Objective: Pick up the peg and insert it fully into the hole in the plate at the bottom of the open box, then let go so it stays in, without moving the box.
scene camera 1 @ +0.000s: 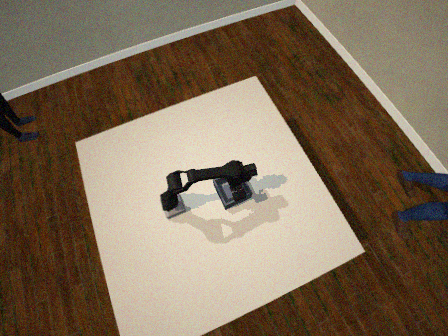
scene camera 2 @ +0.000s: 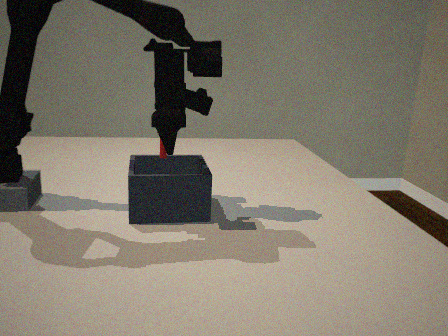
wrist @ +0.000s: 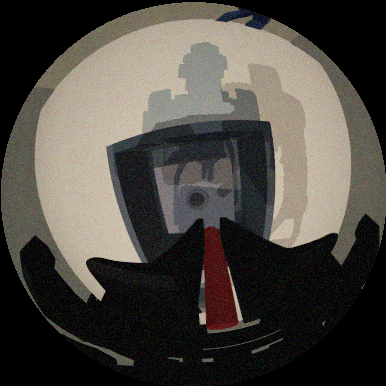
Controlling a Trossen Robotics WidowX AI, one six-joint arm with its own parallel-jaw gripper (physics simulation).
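Observation:
The gripper (scene camera 2: 170, 153). In the wrist view too, the gripper (wrist: 210, 223). Dark box (wrist: 248, 143). Red peg (wrist: 220, 312). Scene camera 1 misses the red peg, hidden by the gripper. Plate (wrist: 212, 177). Scene camera 2 misses the plate, hidden by the dark box.

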